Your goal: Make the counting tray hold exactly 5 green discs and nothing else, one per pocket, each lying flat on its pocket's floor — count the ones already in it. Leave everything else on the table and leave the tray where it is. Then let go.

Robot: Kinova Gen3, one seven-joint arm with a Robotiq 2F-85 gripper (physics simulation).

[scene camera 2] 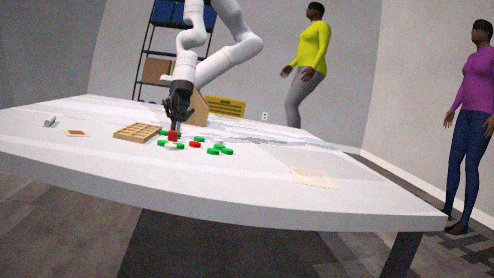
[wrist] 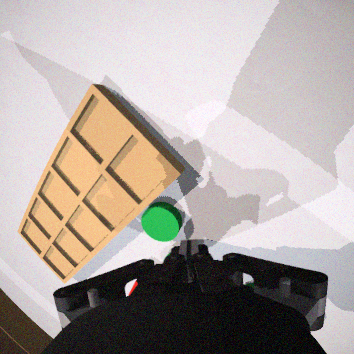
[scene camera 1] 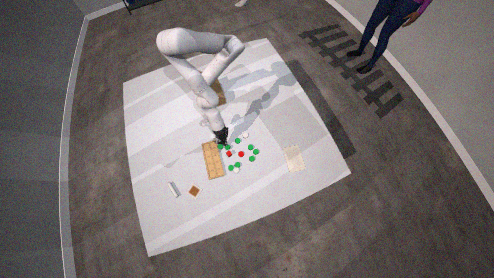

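Observation:
The wooden counting tray lies on the table; its pockets look empty in the wrist view. My gripper is shut with its fingertips together, low over the table near the tray's end, with no disc between them. One green disc lies flat beside the tray's long side. A second green disc lies close to the fingertips and is mostly hidden in the wrist view. Several more green discs lie farther from the tray.
A red cube and a red disc lie among the green discs. White discs lie nearby. A brown square, a white cylinder, a paper sheet and a wooden block are on the table.

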